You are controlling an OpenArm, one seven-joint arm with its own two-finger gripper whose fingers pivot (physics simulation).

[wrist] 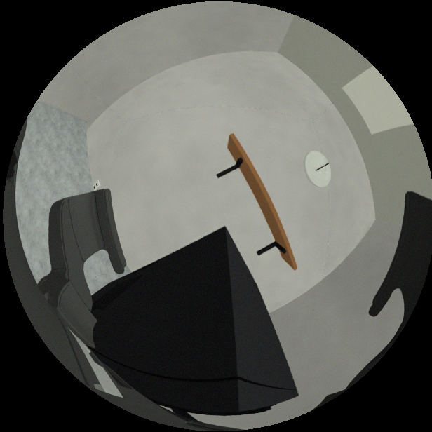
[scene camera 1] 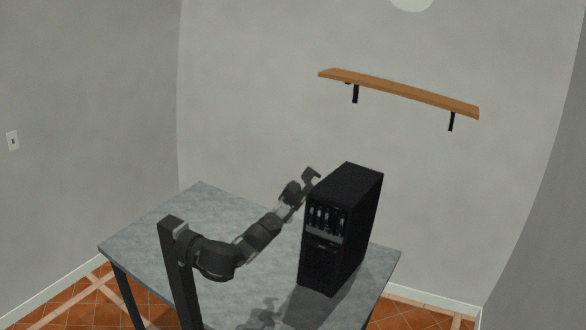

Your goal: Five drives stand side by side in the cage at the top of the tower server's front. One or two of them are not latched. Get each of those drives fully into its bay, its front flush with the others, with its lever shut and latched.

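Observation:
The black tower server [scene camera 1: 357, 215] [wrist: 175, 320] stands upright on the table. In the scene view, the drive cage [scene camera 1: 326, 218] is at the top of its front, with several narrow upright drives side by side. Light marks show on some drive fronts; the area between the rightmost light mark and the others looks darker. The levers are too small to tell whether any is unlatched. My gripper [scene camera 1: 311, 181] [wrist: 232, 254] is open and empty, at the tower's upper left front edge. In the wrist view its fingers are wide apart, with the tower's casing between and below them; the drive fronts do not show there.
The grey table [scene camera 1: 225, 210] [wrist: 50, 165] bears the tower. The arm reaches from a dark post [scene camera 1: 182, 280] at the table's near edge. A wooden shelf [scene camera 1: 400, 90] [wrist: 262, 200] is on the wall behind, and a round white clock [wrist: 318, 169] hangs above it.

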